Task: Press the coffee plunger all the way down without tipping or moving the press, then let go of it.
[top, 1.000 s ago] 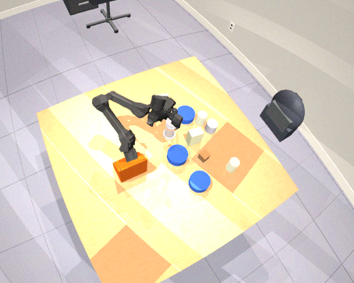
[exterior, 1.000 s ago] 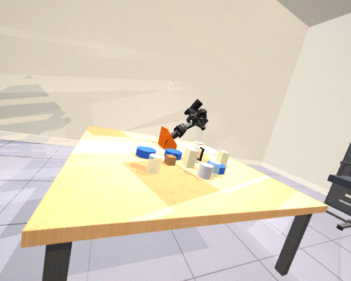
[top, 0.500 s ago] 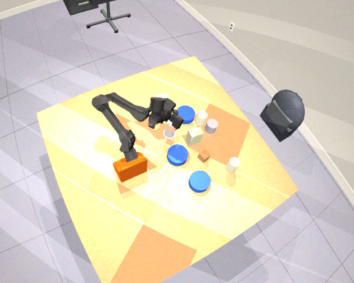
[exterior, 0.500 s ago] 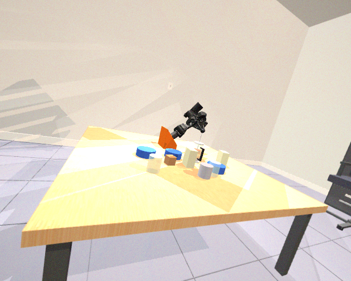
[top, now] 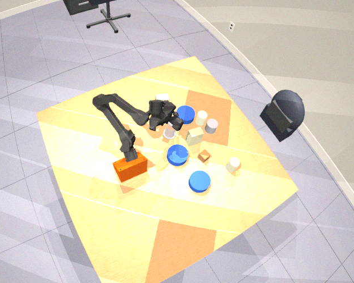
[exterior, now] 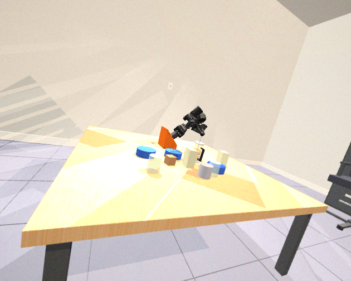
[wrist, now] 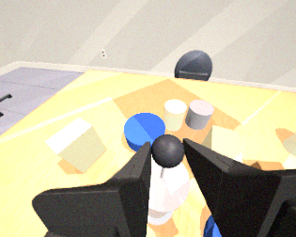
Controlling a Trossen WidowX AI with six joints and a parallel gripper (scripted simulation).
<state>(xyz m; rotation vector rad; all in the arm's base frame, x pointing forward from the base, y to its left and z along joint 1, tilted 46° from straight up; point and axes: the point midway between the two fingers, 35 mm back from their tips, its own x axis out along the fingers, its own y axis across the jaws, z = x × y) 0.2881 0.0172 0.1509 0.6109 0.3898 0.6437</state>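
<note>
Now: gripper tip 100 mm above the coffee press. Round my gripper tip: grey cylinder (240 mm ahead, 50 mm to the right, 170 mm below); then small brown cube (110 mm ahead, 220 mm to the right, 180 mm below).
</note>
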